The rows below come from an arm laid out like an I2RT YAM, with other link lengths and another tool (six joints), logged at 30 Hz.
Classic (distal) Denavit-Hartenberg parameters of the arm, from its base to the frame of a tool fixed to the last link. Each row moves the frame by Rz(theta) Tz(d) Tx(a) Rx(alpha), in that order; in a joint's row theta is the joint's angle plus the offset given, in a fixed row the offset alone. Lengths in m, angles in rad.
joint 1: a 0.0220, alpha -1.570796, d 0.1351, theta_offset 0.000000
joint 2: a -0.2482, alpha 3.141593, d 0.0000, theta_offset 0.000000
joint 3: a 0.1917, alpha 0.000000, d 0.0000, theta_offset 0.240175
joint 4: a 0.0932, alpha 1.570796, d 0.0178, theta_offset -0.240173
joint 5: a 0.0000, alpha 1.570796, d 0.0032, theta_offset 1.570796
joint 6: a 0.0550, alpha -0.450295, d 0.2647, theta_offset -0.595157
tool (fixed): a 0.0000, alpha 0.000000, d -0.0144, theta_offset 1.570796
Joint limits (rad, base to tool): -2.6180..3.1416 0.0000..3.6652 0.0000..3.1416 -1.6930..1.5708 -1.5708..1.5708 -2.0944..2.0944
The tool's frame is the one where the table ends.
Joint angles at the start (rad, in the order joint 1, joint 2, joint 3, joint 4, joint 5, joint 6):
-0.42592 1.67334 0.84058 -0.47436 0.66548 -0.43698
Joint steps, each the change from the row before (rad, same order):
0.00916 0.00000 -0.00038 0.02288 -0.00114 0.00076
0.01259 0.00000 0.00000 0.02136 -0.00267 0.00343
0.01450 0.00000 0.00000 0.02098 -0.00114 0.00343
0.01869 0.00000 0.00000 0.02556 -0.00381 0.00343
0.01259 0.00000 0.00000 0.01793 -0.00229 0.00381
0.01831 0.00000 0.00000 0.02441 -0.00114 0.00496
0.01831 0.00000 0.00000 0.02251 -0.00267 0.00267
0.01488 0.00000 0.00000 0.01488 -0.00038 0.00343
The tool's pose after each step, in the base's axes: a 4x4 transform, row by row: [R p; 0 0 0 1], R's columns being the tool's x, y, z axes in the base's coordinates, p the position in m. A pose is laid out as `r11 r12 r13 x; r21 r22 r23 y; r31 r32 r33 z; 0 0 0 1`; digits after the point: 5 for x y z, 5 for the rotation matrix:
-0.75462 -0.50721 -0.41628 0.22438; -0.03760 0.66679 -0.74429 -0.30823; 0.65509 -0.54600 -0.52225 0.02218; 0 0 0 1
-0.76897 -0.50170 -0.39622 0.23335; -0.04175 0.65786 -0.75198 -0.30717; 0.63792 -0.56171 -0.52682 0.02451; 0 0 0 1
-0.78230 -0.49717 -0.37528 0.24260; -0.04678 0.64766 -0.76049 -0.30566; 0.62115 -0.57738 -0.52992 0.02716; 0 0 0 1
-0.79810 -0.49230 -0.34739 0.25444; -0.05682 0.63548 -0.77003 -0.30286; 0.59984 -0.59482 -0.53514 0.03013; 0 0 0 1
-0.80934 -0.48692 -0.32844 0.26244; -0.06282 0.62776 -0.77587 -0.30092; 0.58397 -0.60731 -0.53866 0.03239; 0 0 0 1
-0.82361 -0.47990 -0.30228 0.27336; -0.07112 0.61615 -0.78441 -0.29798; 0.56269 -0.62455 -0.54160 0.03592; 0 0 0 1
-0.83547 -0.47544 -0.27557 0.28405; -0.08296 0.60484 -0.79201 -0.29427; 0.54323 -0.63884 -0.54477 0.03900; 0 0 0 1
-0.84328 -0.47230 -0.25655 0.29162; -0.09144 0.59642 -0.79745 -0.29110; 0.52965 -0.64901 -0.54613 0.04135; 0 0 0 1

